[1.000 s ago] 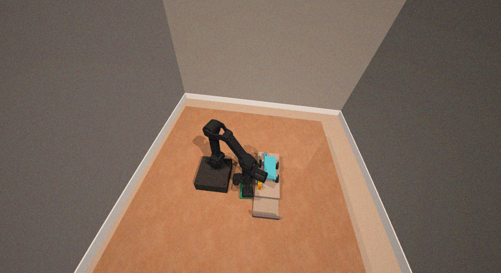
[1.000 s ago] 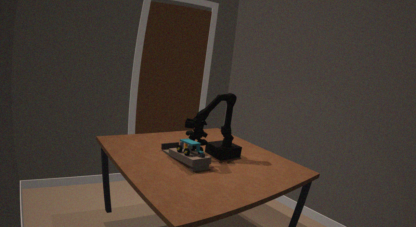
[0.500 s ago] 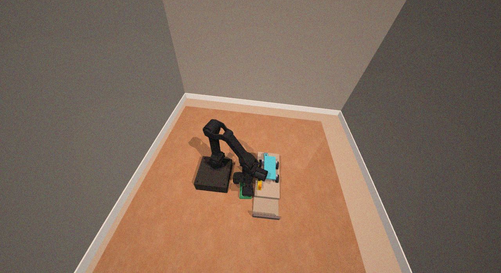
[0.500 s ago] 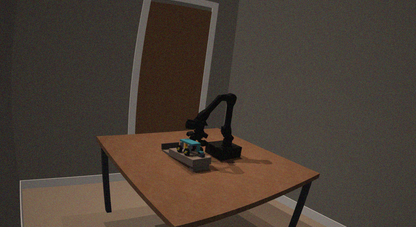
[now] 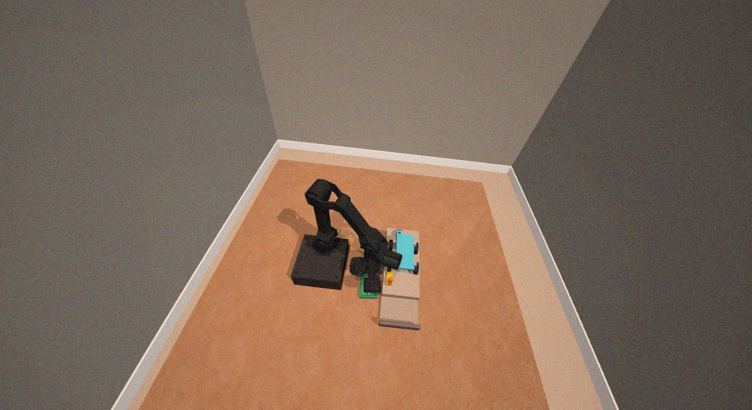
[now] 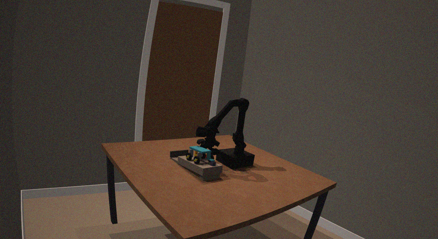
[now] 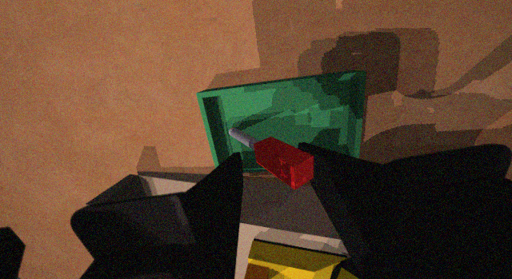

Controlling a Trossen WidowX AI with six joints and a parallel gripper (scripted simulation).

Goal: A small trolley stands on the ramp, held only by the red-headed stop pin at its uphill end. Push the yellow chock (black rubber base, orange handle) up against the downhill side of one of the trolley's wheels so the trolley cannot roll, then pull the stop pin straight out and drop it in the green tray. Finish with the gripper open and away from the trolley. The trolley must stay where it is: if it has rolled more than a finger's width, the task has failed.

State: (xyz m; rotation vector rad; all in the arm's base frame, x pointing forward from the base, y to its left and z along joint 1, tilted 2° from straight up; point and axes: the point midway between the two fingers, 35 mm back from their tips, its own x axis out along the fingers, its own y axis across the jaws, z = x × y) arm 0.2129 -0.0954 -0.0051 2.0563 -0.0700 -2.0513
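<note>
Now: the red-headed stop pin 10 mm to the right of my gripper tip. The rest, counted from my gripper tip: yellow chock: 70 mm ahead, 20 mm to the left, 40 mm above; grey ramp: 120 mm ahead, 110 mm to the left; green tray: 10 mm behind, 10 mm to the left, 50 mm below.
</note>
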